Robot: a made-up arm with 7 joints. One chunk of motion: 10 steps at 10 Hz.
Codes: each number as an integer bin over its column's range. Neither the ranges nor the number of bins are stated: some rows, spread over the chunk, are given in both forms.
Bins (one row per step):
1: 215 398 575 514 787 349 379
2: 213 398 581 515 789 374 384
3: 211 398 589 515 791 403 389
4: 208 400 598 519 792 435 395
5: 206 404 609 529 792 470 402
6: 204 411 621 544 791 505 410
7: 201 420 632 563 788 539 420
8: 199 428 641 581 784 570 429
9: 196 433 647 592 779 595 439
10: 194 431 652 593 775 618 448
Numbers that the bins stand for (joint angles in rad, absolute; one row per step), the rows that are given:
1: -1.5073 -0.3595 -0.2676 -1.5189 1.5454 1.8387 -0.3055
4: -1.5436 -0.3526 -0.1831 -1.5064 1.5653 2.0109 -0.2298
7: -1.5798 -0.2838 -0.0582 -1.3967 1.5494 2.2191 -0.1114
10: -1.6160 -0.2459 0.0152 -1.3220 1.4976 2.3772 0.0212
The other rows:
2: -1.5177 -0.3595 -0.2456 -1.5164 1.5534 1.8887 -0.2819
3: -1.5280 -0.3595 -0.2162 -1.5164 1.5613 1.9468 -0.2582
5: -1.5539 -0.3388 -0.1427 -1.4815 1.5653 2.0809 -0.1966
6: -1.5643 -0.3147 -0.0986 -1.4441 1.5613 2.1510 -0.1588
8: -1.5901 -0.2562 -0.0252 -1.3519 1.5334 2.2811 -0.0688
9: -1.6057 -0.2390 -0.0031 -1.3244 1.5135 2.3312 -0.0215

